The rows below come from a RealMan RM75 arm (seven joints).
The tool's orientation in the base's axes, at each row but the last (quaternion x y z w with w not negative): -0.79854, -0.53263, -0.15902, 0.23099; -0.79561, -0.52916, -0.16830, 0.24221; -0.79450, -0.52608, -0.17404, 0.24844; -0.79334, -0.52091, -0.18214, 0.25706; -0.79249, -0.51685, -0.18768, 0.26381
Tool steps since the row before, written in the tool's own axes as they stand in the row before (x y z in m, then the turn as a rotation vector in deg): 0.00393, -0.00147, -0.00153, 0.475, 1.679, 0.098; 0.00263, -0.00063, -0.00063, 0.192, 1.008, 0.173; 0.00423, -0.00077, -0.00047, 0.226, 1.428, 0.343; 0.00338, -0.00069, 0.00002, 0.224, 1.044, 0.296; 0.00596, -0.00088, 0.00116, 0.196, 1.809, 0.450
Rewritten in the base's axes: 0.00013, 0.00271, 0.00355, 1.734, -0.125, -0.180; 0.00042, 0.00185, 0.00203, 1.007, -0.082, -0.251; 0.00091, 0.00315, 0.00282, 1.410, -0.094, -0.461; 0.00069, 0.00271, 0.00202, 1.054, 0.002, -0.340; 0.00158, 0.00529, 0.00268, 1.750, -0.174, -0.649
